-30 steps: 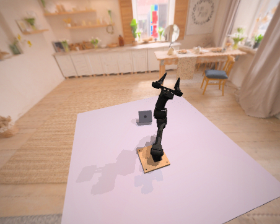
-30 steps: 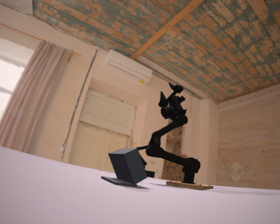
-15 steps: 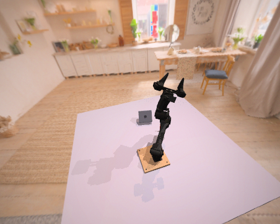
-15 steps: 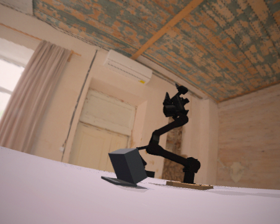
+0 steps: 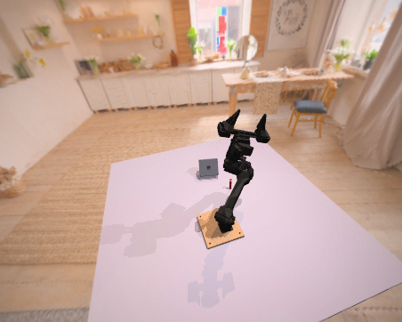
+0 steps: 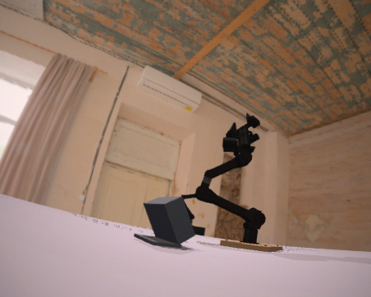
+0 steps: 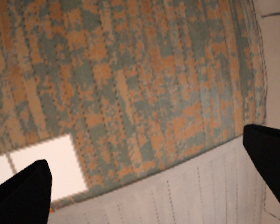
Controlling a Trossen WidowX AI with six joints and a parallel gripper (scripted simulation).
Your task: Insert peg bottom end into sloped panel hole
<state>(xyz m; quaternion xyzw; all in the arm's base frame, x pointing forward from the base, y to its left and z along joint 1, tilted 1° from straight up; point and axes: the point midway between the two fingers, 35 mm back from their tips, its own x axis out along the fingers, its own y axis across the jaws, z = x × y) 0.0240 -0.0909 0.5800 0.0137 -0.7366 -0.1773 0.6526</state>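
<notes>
Right now my gripper tip is 58 cm above the red peg, 25 cm short of it and 5 cm to the left of it. Round my gripper tip: dark grey sloped panel 56 cm below, 43 cm ahead, 4 cm to the left.
</notes>
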